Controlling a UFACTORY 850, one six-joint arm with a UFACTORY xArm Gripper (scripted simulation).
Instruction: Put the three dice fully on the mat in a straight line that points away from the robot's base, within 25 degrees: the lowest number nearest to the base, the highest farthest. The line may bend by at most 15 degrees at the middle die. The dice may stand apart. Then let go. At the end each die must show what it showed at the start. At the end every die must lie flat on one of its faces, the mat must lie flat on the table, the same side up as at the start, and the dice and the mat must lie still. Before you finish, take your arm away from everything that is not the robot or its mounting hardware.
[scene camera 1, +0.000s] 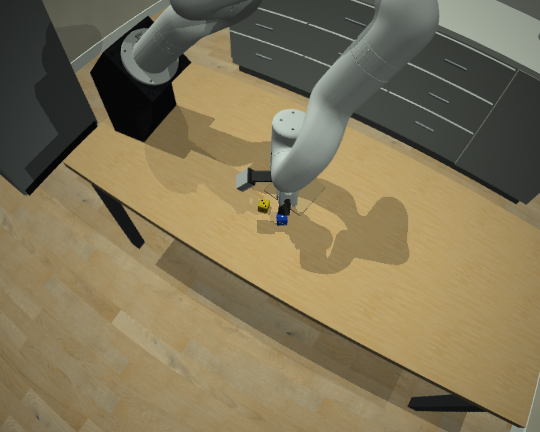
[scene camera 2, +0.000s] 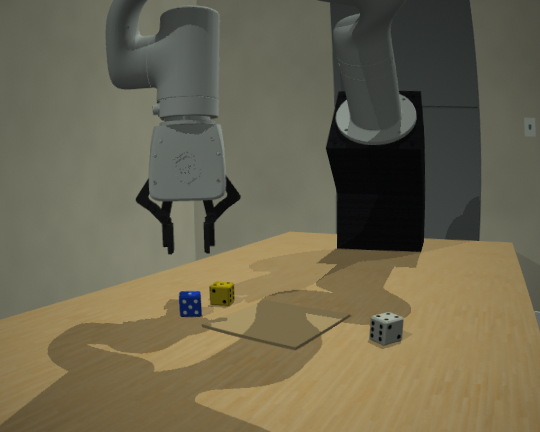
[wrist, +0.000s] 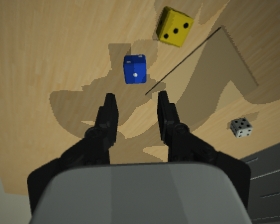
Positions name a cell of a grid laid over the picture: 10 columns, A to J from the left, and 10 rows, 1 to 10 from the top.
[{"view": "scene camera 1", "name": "my gripper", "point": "F5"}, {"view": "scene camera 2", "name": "my gripper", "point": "D6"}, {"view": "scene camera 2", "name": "tan mat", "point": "F8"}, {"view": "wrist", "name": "my gripper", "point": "E5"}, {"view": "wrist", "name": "yellow die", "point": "G2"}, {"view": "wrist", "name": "tan mat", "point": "H4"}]
